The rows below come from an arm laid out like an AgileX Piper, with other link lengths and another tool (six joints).
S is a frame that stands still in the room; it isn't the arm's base.
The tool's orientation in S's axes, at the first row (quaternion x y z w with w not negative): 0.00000, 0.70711, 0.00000, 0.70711
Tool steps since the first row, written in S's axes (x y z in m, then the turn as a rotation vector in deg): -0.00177, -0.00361, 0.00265, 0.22, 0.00, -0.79; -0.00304, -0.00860, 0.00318, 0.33, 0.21, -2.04; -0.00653, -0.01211, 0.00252, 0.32, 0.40, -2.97; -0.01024, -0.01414, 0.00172, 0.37, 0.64, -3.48; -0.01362, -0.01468, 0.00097, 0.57, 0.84, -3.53; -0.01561, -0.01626, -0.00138, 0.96, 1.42, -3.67; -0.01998, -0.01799, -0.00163, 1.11, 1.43, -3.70; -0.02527, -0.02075, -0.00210, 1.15, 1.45, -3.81; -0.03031, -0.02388, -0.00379, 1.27, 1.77, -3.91; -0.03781, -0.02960, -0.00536, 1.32, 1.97, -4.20; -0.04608, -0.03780, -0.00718, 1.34, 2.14, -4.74; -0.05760, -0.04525, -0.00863, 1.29, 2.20, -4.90; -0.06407, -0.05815, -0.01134, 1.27, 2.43, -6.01
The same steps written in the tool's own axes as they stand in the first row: -0.00265, -0.00361, -0.00177, 0.79, 0.00, 0.22; -0.00318, -0.00860, -0.00304, 2.04, 0.21, 0.33; -0.00252, -0.01211, -0.00653, 2.97, 0.40, 0.32; -0.00172, -0.01414, -0.01024, 3.48, 0.64, 0.37; -0.00097, -0.01468, -0.01362, 3.53, 0.84, 0.57; 0.00138, -0.01626, -0.01561, 3.67, 1.42, 0.96; 0.00163, -0.01799, -0.01998, 3.70, 1.43, 1.11; 0.00210, -0.02075, -0.02527, 3.81, 1.45, 1.15; 0.00379, -0.02388, -0.03031, 3.91, 1.77, 1.27; 0.00536, -0.02960, -0.03781, 4.20, 1.97, 1.32; 0.00718, -0.03780, -0.04608, 4.74, 2.14, 1.34; 0.00863, -0.04525, -0.05760, 4.90, 2.20, 1.29; 0.01134, -0.05815, -0.06407, 6.01, 2.43, 1.27
